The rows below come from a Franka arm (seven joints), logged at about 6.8 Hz.
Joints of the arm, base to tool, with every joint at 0 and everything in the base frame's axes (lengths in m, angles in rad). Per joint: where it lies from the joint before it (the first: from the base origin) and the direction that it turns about. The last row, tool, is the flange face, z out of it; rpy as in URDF.
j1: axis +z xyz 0 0 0.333
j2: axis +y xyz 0 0 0
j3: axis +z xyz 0 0 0.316
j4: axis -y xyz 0.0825 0 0
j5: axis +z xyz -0.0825 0 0.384
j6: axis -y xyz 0 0 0
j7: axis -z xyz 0.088 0 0
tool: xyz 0 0 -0.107 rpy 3.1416 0 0
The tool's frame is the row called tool.
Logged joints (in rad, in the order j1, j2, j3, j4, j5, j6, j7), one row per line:
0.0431, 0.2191, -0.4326, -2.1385, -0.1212, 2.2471, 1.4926
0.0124, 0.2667, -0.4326, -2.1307, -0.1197, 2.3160, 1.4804
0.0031, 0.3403, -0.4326, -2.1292, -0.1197, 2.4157, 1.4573
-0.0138, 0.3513, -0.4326, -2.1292, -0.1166, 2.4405, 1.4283
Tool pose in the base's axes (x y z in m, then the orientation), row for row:
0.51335, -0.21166, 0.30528, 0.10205, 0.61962, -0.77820, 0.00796
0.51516, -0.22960, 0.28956, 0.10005, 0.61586, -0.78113, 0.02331
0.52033, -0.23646, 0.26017, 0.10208, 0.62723, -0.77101, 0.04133
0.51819, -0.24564, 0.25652, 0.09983, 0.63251, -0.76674, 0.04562
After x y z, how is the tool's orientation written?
As a quaternion, w x y z.
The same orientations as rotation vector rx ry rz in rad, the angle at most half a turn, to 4 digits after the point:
1.8295, -2.2977, 0.0235
1.8205, -2.3090, 0.0689
1.8519, -2.2764, 0.1220
1.8699, -2.2668, 0.1349

